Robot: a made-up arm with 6 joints.
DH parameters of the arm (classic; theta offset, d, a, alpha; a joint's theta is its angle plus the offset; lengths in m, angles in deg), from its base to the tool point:
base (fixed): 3.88 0 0.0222 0
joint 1: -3.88 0.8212 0.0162 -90
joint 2: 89.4 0 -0.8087 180
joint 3: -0.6 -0.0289 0.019 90
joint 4: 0 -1.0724 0.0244 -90
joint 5: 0 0.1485 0.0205 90
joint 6: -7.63 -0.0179 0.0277 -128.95
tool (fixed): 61.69 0.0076 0 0
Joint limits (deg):
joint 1: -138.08..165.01
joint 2: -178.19..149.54
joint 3: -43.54..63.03
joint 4: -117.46..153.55
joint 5: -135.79..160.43
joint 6: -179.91..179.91
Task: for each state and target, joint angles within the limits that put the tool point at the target. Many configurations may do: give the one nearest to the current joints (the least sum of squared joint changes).
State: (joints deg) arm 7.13 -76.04 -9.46 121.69 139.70 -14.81
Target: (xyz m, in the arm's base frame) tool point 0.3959 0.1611 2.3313
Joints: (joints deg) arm 5.40 -27.46 14.37 120.25 134.62 -13.59
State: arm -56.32 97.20 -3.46 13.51 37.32 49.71
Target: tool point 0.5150 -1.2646 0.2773
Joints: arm -62.51 62.58 7.12 15.22 37.21 50.37
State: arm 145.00 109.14 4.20 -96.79 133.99 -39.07
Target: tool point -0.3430 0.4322 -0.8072
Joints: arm 128.82 131.26 45.83 -92.77 128.57 -37.70
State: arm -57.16 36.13 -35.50 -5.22 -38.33 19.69
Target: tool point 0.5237 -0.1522 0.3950
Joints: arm -7.34 37.76 -43.54 -22.79 -39.30 16.73
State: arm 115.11 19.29 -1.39 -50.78 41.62 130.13
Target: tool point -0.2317 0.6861 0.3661
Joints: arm 115.29 39.64 -31.40 -53.70 41.24 129.38
